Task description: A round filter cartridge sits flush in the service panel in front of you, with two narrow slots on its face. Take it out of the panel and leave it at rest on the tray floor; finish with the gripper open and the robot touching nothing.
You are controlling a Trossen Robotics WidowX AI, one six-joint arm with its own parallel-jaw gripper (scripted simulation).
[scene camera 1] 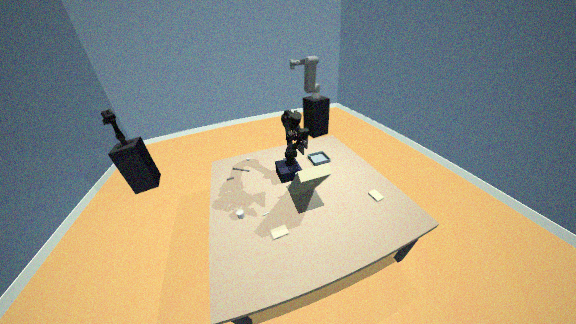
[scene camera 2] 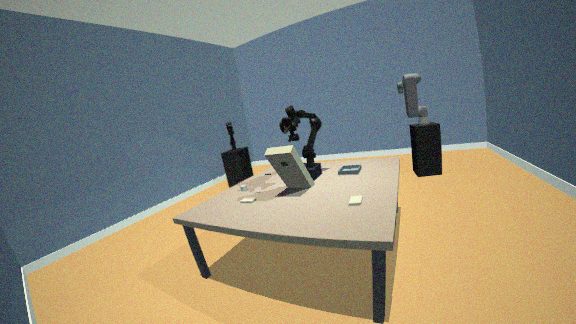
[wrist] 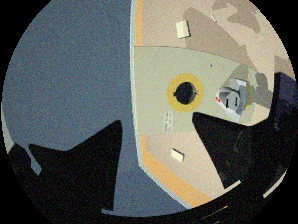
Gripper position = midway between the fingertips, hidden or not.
My gripper (wrist: 158, 121) is open, with nothing in its grasp. Further things: a service panel (scene camera 2: 285, 160).
The service panel shows as well in the wrist view (wrist: 170, 83).
